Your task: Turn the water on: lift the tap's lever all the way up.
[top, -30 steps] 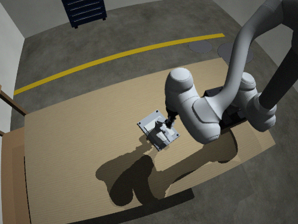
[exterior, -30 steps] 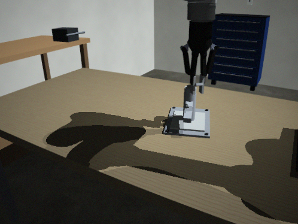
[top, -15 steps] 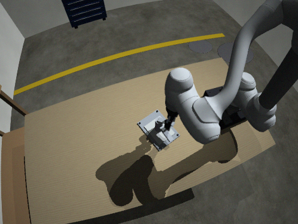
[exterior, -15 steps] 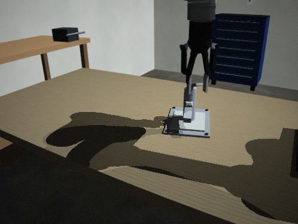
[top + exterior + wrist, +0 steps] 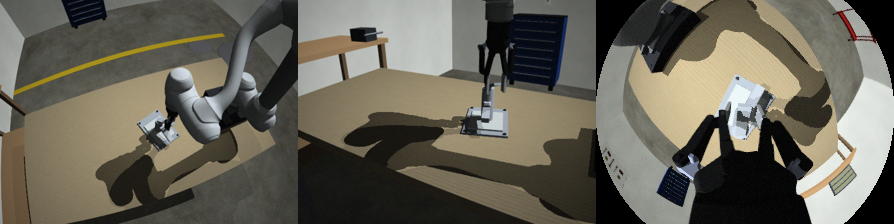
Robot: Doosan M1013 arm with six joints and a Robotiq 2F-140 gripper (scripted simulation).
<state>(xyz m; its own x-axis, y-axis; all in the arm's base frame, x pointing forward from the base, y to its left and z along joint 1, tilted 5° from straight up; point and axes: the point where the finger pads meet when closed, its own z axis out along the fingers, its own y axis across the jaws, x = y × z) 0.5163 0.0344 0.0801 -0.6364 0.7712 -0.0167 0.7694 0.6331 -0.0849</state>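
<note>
The lever lies 20 mm to the right of my hand, 20 mm ahead of it and 10 mm below it. The rest, counted from my hand: tap (80 mm below, 40 mm to the right, 30 mm ahead).
</note>
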